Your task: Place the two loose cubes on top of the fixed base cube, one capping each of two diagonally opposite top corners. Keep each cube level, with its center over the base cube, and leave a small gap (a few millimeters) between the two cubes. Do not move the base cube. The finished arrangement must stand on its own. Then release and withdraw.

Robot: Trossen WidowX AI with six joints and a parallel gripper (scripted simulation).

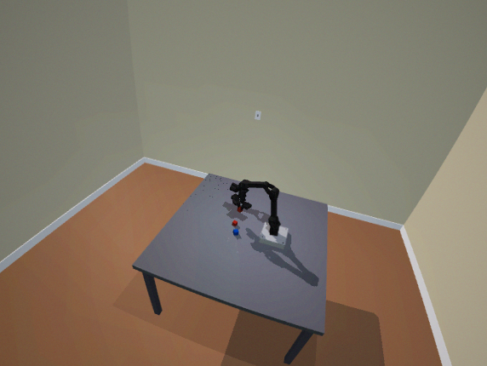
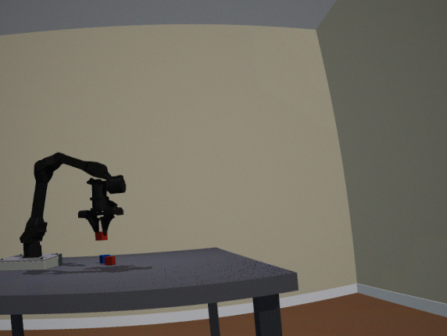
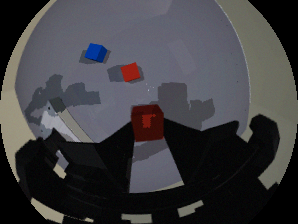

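Now: gripper tip 170 mm to the right of the blue base cube, 100 mm above it and 10 mm past it.
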